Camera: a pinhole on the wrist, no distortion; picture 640 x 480 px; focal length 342.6 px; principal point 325.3 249.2 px. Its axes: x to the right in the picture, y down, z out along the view. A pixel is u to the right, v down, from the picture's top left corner.
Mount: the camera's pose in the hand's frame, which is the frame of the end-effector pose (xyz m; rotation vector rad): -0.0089 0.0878 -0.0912 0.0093 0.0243 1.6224
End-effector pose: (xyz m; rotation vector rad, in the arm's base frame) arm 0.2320 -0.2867 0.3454 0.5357 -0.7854 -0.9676
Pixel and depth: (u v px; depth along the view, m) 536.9 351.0 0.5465
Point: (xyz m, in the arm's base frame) 0.0319 0.0420 0.8640
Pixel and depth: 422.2 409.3 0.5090
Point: -0.0655 0.0079 0.6798
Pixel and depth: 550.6 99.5 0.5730
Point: 0.1875 -0.2902 1.0590
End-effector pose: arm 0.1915 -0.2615 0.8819 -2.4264 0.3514 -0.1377
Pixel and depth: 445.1 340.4 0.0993
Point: 0.1332 -0.3364 0.7971
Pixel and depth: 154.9 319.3 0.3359
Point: 0.1961 -0.0339 0.7419
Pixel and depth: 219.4 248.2 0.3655
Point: 0.2535 -0.0791 0.6842
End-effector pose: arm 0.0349 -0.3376 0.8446 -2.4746 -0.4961 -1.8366
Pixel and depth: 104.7 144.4 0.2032
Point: 0.1454 -0.2638 0.8639
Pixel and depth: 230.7 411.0 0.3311
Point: 0.2201 -0.3170 0.6246
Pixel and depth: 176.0 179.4 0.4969
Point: 0.4098 -0.1157 0.8063
